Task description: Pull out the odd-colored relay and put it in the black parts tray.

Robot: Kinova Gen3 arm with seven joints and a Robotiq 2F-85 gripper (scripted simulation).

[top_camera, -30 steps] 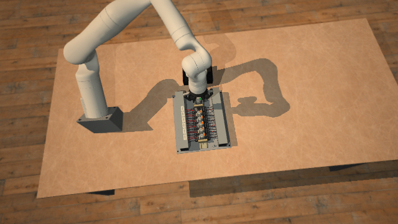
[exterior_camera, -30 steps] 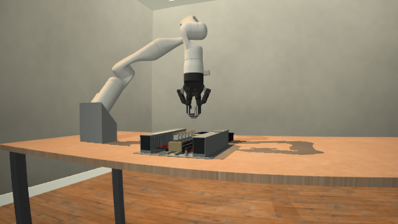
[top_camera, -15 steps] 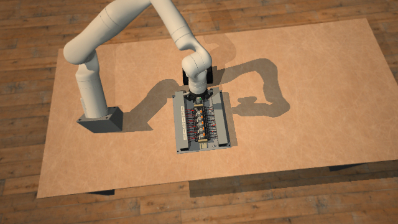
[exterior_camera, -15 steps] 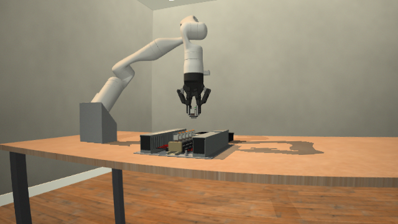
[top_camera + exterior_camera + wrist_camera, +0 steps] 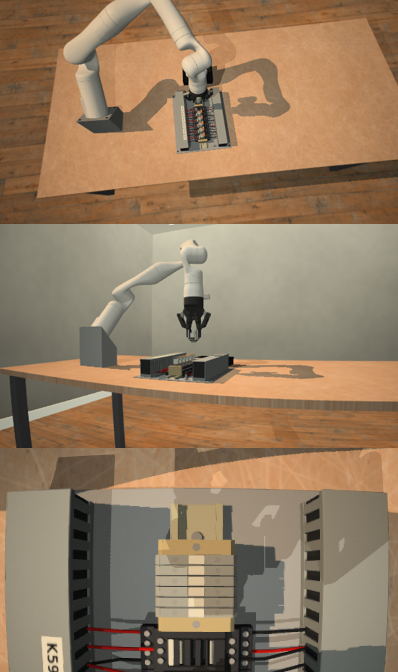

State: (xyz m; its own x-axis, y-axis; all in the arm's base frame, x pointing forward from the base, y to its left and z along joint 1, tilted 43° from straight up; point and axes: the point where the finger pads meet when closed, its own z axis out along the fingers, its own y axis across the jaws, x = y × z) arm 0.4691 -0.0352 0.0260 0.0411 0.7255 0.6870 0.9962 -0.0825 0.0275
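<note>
My hand is 21 cm to the right of the black parts tray, 12 cm above it and 2 cm short of it. Round my hand: relay panel 11 cm below, 5 cm to the right.
</note>
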